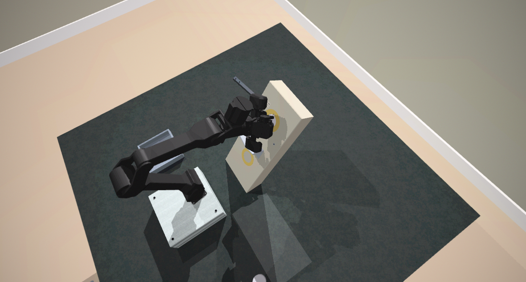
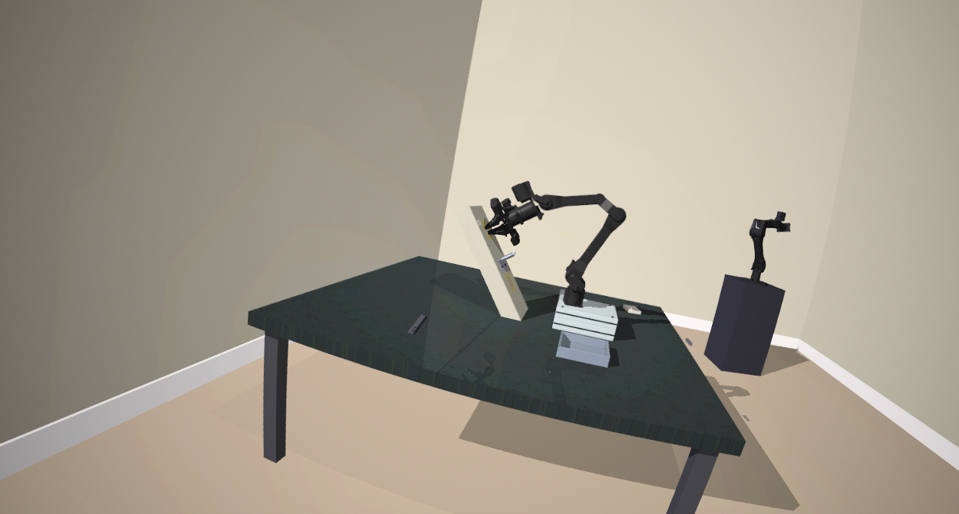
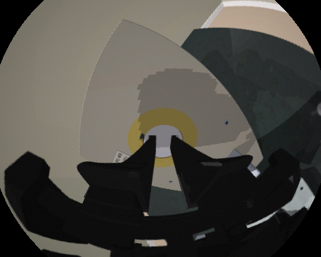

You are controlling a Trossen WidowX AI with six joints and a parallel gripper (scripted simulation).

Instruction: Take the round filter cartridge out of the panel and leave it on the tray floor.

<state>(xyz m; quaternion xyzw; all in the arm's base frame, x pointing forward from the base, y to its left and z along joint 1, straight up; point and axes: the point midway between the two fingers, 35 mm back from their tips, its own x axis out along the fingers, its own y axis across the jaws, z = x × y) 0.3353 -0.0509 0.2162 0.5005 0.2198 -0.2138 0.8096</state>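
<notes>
Right now the grey bracket is 90 mm behind my gripper tip, 20 mm to the left of it and 90 mm below it. Round my gripper tip: round filter cartridge 10 mm ahead, 10 mm below.
</notes>
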